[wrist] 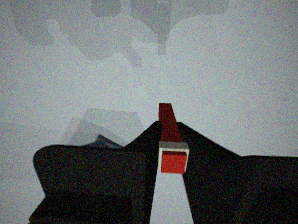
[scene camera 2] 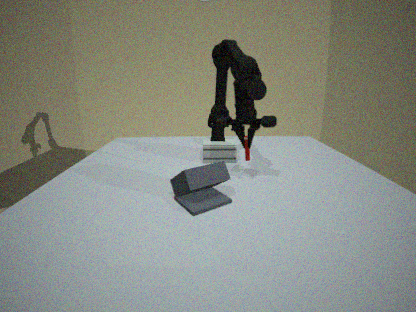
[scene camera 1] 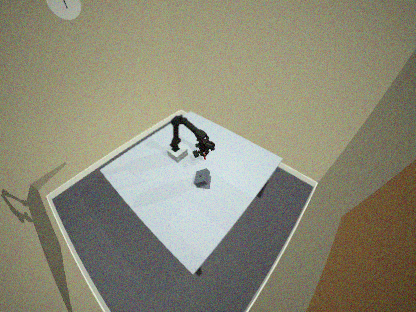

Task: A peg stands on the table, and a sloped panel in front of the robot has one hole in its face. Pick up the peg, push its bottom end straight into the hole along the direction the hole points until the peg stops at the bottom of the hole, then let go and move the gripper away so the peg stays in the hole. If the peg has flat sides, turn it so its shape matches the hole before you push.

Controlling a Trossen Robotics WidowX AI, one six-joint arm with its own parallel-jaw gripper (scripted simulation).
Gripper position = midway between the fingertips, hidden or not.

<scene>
My gripper (scene camera 2: 247, 148) holds a red square peg (wrist: 173, 154).
My gripper also shows in the wrist view (wrist: 167, 126).
</scene>
